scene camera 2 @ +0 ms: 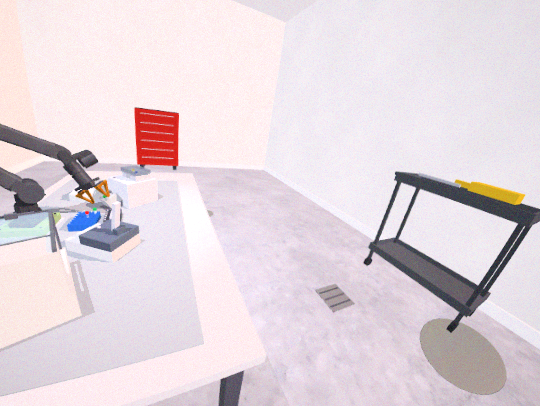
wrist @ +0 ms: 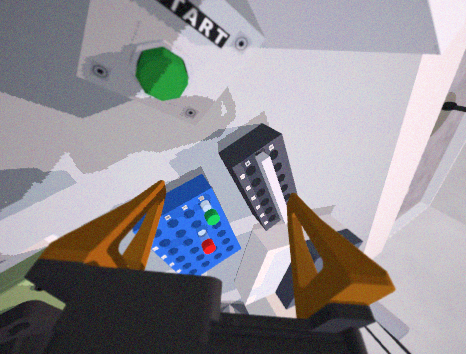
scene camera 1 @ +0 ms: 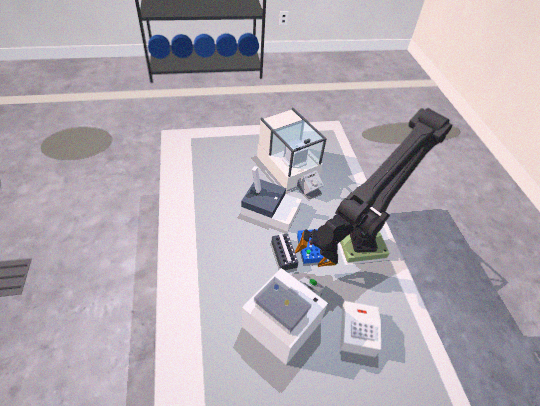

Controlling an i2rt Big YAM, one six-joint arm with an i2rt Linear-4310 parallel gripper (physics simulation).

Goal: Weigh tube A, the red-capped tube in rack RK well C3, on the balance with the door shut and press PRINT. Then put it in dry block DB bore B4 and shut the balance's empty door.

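Frame: origin at the arm's base, x ahead, y left, z up, level; millimetres.
Seen in the pictures: gripper, fingertip midpoint: (scene camera 2: 101, 200) (wrist: 227, 192) (scene camera 1: 306, 258); arm's base, origin of the base link: (wrist: 36, 341) (scene camera 1: 362, 238).
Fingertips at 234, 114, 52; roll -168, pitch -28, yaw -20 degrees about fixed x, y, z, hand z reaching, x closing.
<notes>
Offsets run from my fingertips to a thing's middle, as dx, dy, dz. "spot": to the spot under its first point.
The red-capped tube @(-32, -86, -47) (wrist: 208, 246) (scene camera 2: 87, 213) stands in the blue rack @(-41, -96, -63) (scene camera 1: 314, 259) (scene camera 2: 82, 222) (wrist: 192, 191), near a green-capped tube @(-16, -47, -47) (wrist: 212, 217) (scene camera 1: 308, 251). My gripper (scene camera 1: 308, 258) (scene camera 2: 99, 198) (wrist: 227, 192) is wide open and empty, above the rack area. In the wrist view the rack shows beyond the left finger and between the fingers. A dark block @(+65, -72, -54) (scene camera 1: 285, 251) (wrist: 250, 145) with two rows of bores and a pale central strip stands beside the rack. The glass-walled balance @(spot: +70, -506, -3) (scene camera 1: 274, 159) is at the back; its door position is unclear.
A device with a dark top and white upright @(spot: +136, -268, +2) (scene camera 1: 262, 200) (scene camera 2: 110, 237) stands between block and balance. A small control box @(-87, -378, -14) (scene camera 1: 311, 184) is beside the balance. A white box with grey lid @(+68, +165, +17) (scene camera 1: 284, 305), a keypad box @(-146, +229, -43) (scene camera 1: 361, 327) and a green START button @(-11, +85, -14) (wrist: 162, 73) (scene camera 1: 313, 282) are nearer.
</notes>
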